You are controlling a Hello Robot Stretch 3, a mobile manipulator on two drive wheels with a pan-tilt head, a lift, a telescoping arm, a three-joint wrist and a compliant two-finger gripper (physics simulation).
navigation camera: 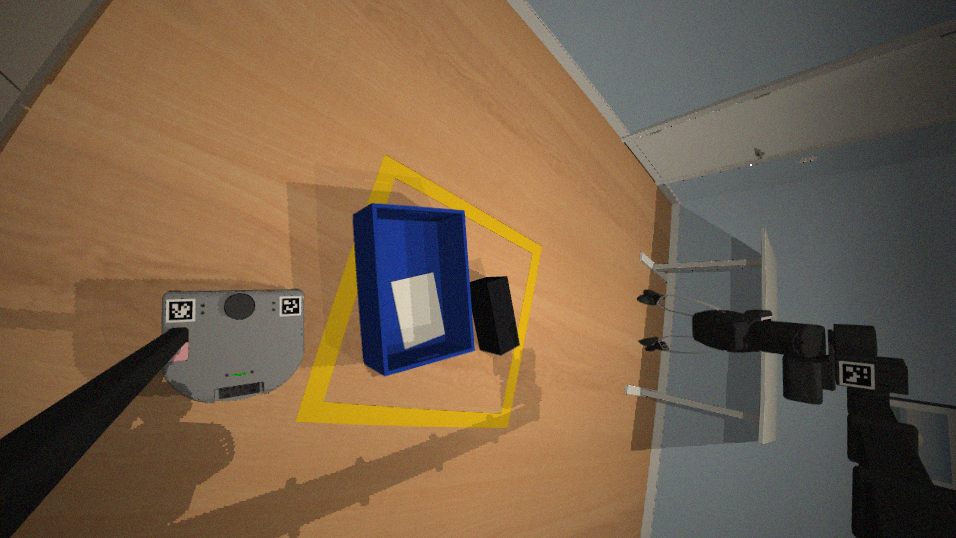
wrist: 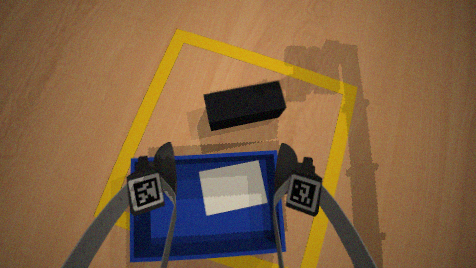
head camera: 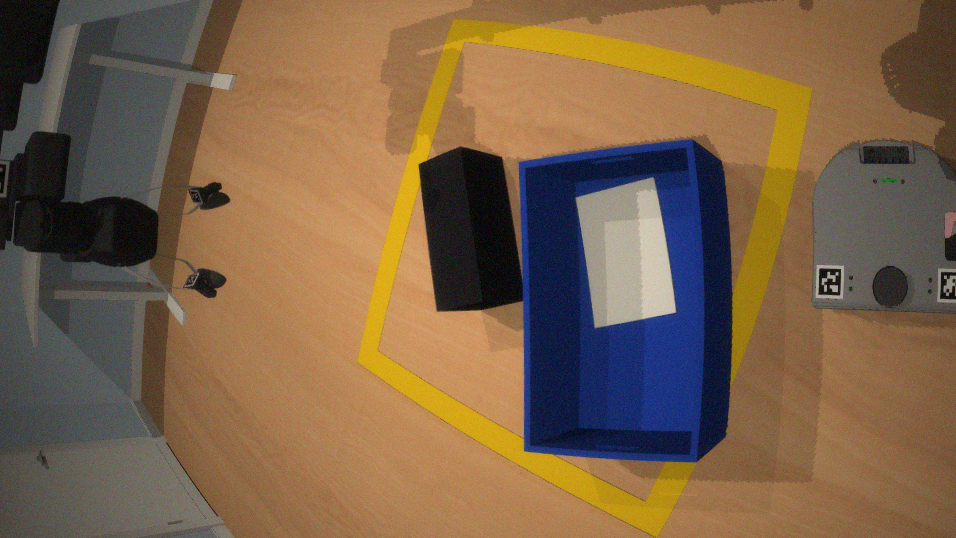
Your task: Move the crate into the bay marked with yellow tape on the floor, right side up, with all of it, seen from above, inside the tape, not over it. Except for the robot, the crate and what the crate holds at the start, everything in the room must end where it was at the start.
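Frame: origin at the robot's base, x left, y back, z up, level; centimetres.
Where they show: gripper, fingertip midpoint: (navigation camera: pixel 640 319) (head camera: pixel 221 240); robot's base, origin of the base link: (navigation camera: pixel 239 304) (head camera: pixel 887 284).
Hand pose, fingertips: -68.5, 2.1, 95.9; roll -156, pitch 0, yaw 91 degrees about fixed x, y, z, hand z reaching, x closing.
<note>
Each offset is from my fingertips to the centre of the thing, as dx, dy, dz. Level surfaces: height alone.
The blue crate {+9.9, -8.1, -84.8} (head camera: pixel 621 388) (navigation camera: pixel 407 247) (wrist: pixel 200 232) is upright and open on top, with a white rectangular item {+3.1, +2.9, -93.8} (head camera: pixel 625 254) (navigation camera: pixel 417 311) (wrist: pixel 232 187) inside. It sits partly in the yellow tape bay (head camera: pixel 792 147) (navigation camera: pixel 401 414) (wrist: pixel 240 55). Its side nearest the robot base and one end cover stretches of tape. My gripper (head camera: pixel 215 238) (navigation camera: pixel 649 321) (wrist: pixel 226 161) is open and empty. In the head view it is at the far left, beyond the tape and well away from the crate. In the wrist view the fingers overlap the crate in the picture.
A black box {-35.8, +7.4, -87.8} (head camera: pixel 471 230) (navigation camera: pixel 496 314) (wrist: pixel 245 106) stands inside the tape on the crate's far side, a small gap away. My grey base (head camera: pixel 869 227) (navigation camera: pixel 233 347) is on the opposite side. A pale wall-side table {dz -0.9} (head camera: pixel 50 133) (navigation camera: pixel 768 334) stands behind the gripper.
</note>
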